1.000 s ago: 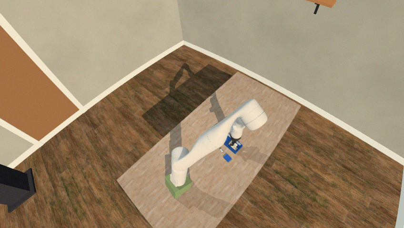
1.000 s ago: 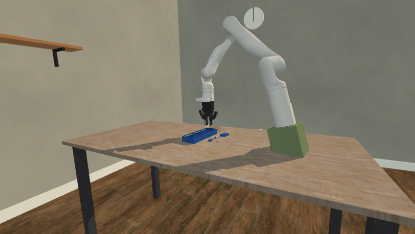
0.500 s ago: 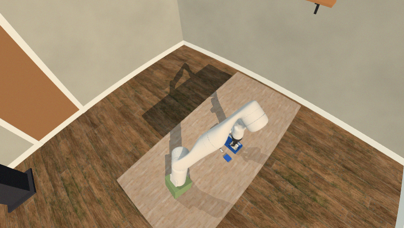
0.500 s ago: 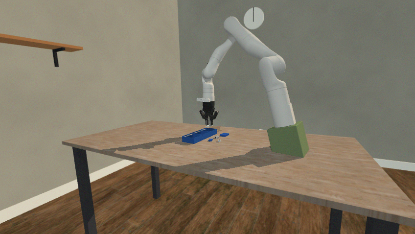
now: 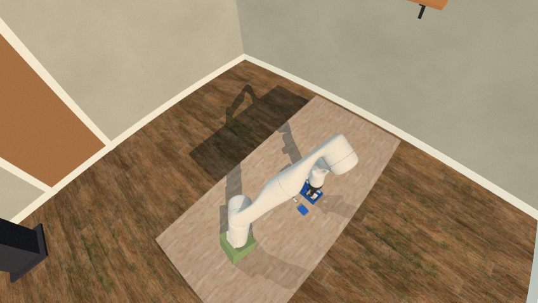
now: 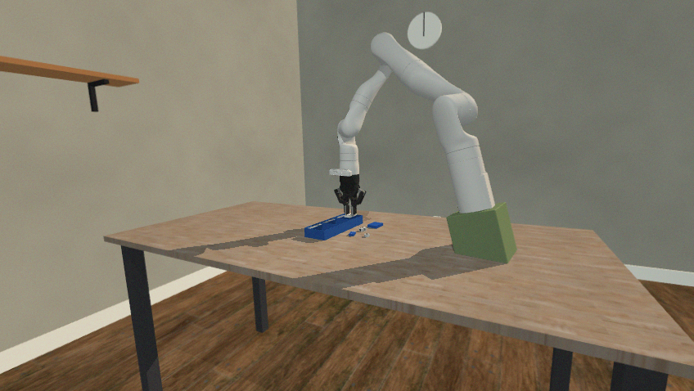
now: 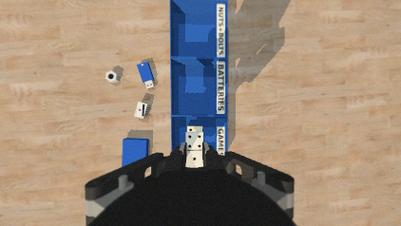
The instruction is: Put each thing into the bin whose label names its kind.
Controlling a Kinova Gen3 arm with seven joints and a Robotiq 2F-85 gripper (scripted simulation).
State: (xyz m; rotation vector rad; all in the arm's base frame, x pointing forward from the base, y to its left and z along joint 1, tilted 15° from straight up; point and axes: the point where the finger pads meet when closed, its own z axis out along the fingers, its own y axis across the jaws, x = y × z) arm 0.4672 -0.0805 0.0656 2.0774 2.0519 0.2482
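Now: hand 4 cm above the white tile. Also, from my hand: flat blue block 10 cm behind, 5 cm below, 2 cm to the right; then grey ring 13 cm behind, 11 cm to the left, 5 cm below.
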